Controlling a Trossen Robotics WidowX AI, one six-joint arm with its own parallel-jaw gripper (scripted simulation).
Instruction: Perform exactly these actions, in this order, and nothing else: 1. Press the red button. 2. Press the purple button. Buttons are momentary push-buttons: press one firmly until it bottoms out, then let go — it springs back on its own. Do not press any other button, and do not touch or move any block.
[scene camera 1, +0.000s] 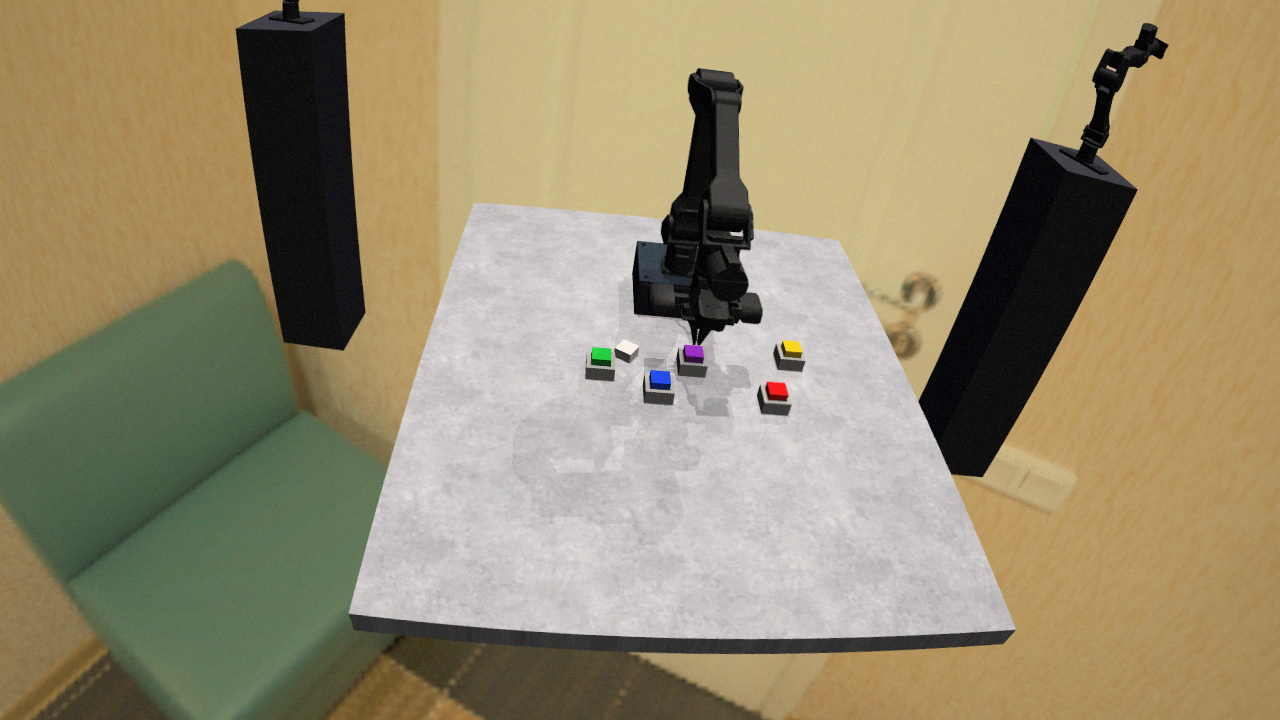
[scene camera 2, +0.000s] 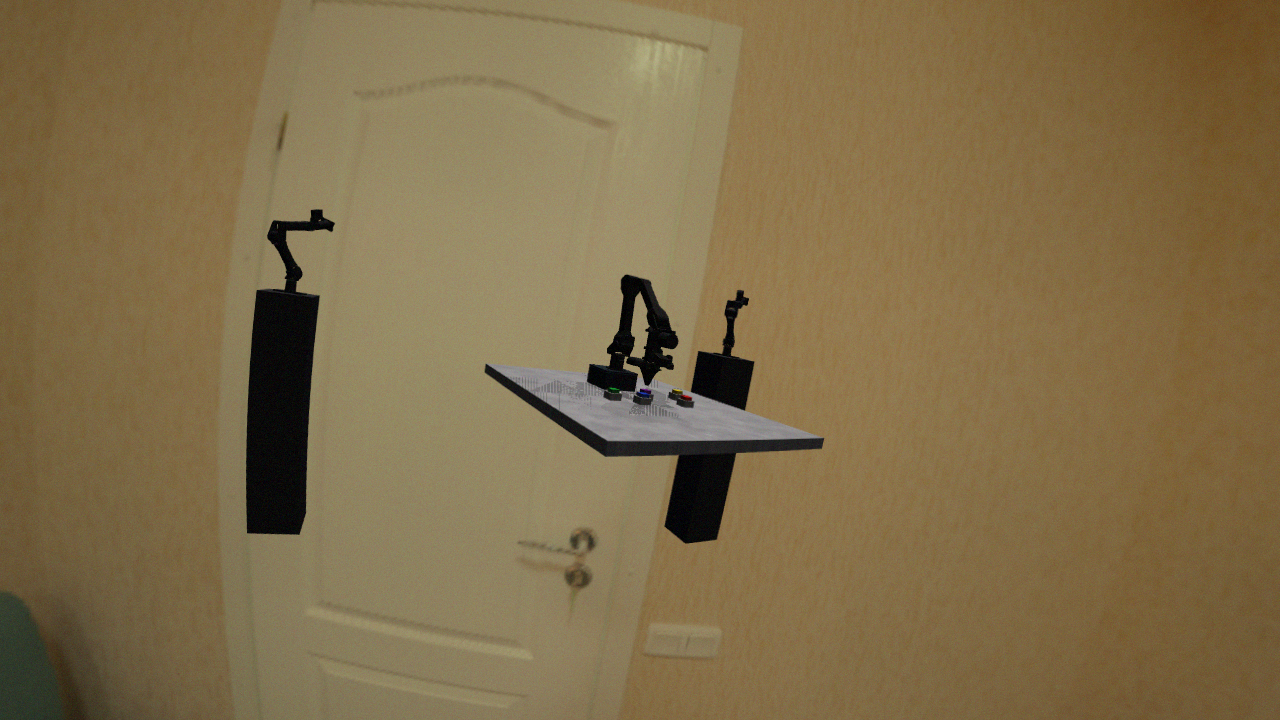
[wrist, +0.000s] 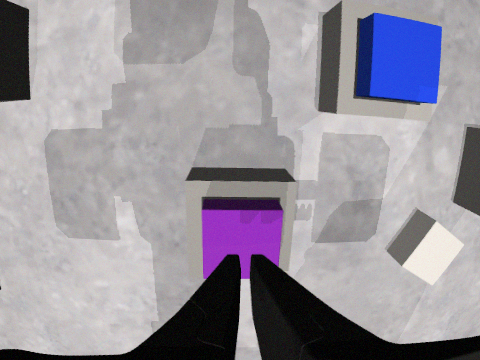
My gripper (scene camera 1: 696, 343) is shut, holding nothing. Also in view: a purple button (wrist: 228, 227) and a blue button (wrist: 399, 59).
My gripper is seen too in scene camera 2 (scene camera 2: 646, 385) and in the wrist view (wrist: 244, 265).
